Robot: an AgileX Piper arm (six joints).
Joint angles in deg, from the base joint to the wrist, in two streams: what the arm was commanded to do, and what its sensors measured. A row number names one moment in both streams.
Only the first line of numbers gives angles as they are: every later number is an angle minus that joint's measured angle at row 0.
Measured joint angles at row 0: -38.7 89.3 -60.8 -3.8 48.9 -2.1
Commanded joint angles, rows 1 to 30: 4.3 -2.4 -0.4 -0.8 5.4 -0.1; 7.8 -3.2 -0.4 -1.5 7.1 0.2; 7.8 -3.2 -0.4 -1.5 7.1 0.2; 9.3 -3.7 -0.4 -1.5 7.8 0.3; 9.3 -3.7 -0.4 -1.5 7.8 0.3; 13.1 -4.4 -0.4 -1.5 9.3 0.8; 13.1 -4.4 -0.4 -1.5 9.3 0.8; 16.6 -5.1 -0.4 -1.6 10.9 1.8; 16.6 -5.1 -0.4 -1.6 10.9 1.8; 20.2 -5.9 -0.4 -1.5 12.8 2.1; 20.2 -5.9 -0.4 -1.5 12.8 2.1; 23.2 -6.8 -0.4 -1.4 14.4 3.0; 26.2 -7.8 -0.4 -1.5 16.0 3.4; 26.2 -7.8 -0.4 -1.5 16.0 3.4; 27.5 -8.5 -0.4 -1.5 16.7 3.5; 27.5 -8.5 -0.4 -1.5 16.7 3.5; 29.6 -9.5 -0.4 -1.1 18.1 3.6; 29.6 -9.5 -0.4 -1.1 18.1 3.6; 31.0 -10.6 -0.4 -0.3 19.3 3.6; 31.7 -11.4 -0.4 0.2 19.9 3.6; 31.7 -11.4 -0.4 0.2 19.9 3.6; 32.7 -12.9 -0.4 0.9 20.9 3.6; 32.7 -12.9 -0.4 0.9 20.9 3.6; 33.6 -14.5 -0.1 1.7 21.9 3.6; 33.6 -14.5 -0.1 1.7 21.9 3.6; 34.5 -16.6 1.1 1.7 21.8 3.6; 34.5 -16.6 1.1 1.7 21.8 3.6; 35.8 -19.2 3.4 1.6 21.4 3.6; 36.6 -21.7 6.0 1.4 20.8 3.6; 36.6 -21.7 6.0 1.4 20.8 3.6
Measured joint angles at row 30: 35.5 -18.8 2.9 1.4 20.5 3.4
